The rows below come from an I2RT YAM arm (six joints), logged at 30 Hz.
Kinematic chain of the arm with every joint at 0, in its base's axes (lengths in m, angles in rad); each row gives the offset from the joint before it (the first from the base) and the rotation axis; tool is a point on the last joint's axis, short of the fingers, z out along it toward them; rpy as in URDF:
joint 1: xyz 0 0 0.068 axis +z
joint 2: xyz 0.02 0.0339 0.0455 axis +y
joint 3: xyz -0.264 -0.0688 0 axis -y
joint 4: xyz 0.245 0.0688 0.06 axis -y
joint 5: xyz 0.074 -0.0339 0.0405 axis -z
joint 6: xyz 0.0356 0 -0.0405 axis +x
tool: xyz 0 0 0 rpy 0 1.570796 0
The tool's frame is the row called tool.
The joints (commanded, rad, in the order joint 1, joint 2, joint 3, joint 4, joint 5, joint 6), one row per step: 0.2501 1.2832 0.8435 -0.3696 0.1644 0.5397; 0.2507 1.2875 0.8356 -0.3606 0.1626 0.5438; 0.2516 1.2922 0.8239 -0.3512 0.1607 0.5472; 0.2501 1.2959 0.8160 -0.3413 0.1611 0.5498; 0.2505 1.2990 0.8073 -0.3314 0.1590 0.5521; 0.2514 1.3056 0.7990 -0.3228 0.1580 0.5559; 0.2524 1.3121 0.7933 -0.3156 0.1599 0.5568; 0.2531 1.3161 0.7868 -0.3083 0.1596 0.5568; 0.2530 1.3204 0.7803 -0.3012 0.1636 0.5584; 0.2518 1.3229 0.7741 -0.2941 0.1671 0.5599; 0.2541 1.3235 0.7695 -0.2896 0.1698 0.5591
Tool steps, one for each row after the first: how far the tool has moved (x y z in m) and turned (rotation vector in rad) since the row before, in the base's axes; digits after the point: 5 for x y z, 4 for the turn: 0.00016 0.00027 -0.00294 0.0033 0.0035 -0.0011; -0.00032 0.00023 -0.00422 0.0020 0.0072 -0.0002; 0.00022 -0.00037 -0.00270 0.0011 0.0016 -0.0036; -0.00012 0.00016 -0.00282 0.0026 0.0022 0.0002; 0.00015 0.00032 -0.00364 0.0018 0.0063 -0.0012; 0.00036 0.00030 -0.00288 -0.0020 0.0045 -0.0009; -0.00002 0.00020 -0.00251 -0.0006 0.0032 0.0009; 0.00003 -0.00016 -0.00258 -0.0027 0.0029 -0.0039; -0.00005 -0.00047 -0.00203 -0.0019 0.0009 -0.0046; -0.00042 0.00043 -0.00125 -0.0027 0.0002 0.0011
